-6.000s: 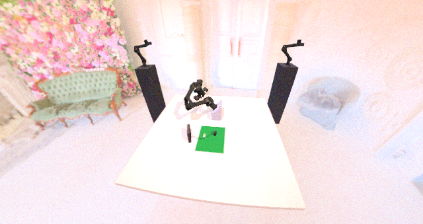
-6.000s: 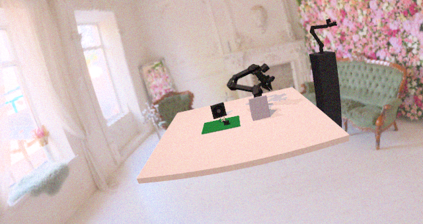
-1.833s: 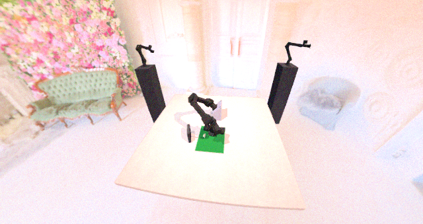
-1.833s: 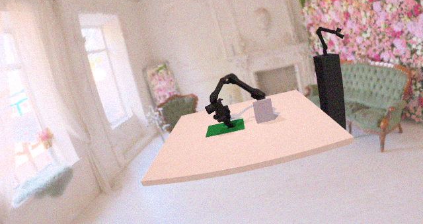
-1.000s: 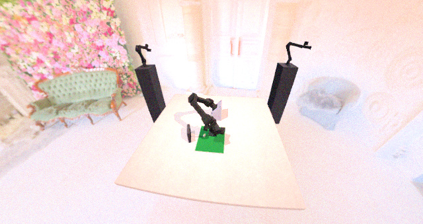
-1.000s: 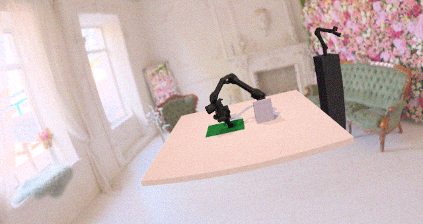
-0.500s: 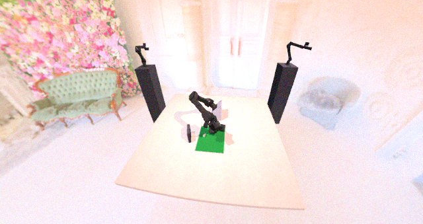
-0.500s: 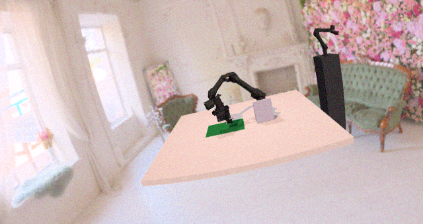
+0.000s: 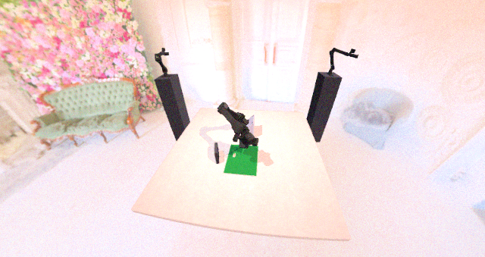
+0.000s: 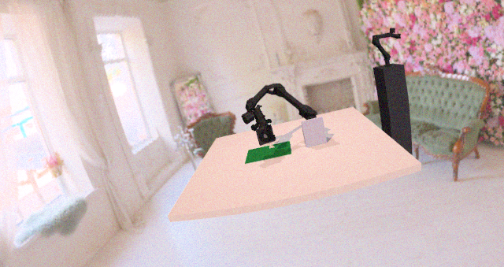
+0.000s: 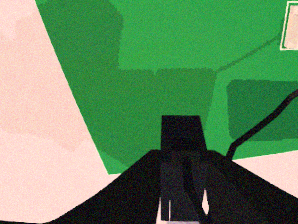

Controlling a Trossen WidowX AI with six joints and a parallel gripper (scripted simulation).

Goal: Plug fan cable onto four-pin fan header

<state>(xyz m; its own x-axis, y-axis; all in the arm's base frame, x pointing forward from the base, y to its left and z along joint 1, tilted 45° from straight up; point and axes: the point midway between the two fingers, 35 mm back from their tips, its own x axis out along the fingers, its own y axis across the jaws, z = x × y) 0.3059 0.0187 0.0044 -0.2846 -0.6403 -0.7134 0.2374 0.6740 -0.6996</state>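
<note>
Now: gripper tip 120 mm above the green board, 40 mm short of it and 30 mm to the left of it. From my gripper tip the other things lie so: dark fan plug: 10 mm behind; then black fan: 220 mm to the right, 50 mm below, 40 mm ahead.
</note>
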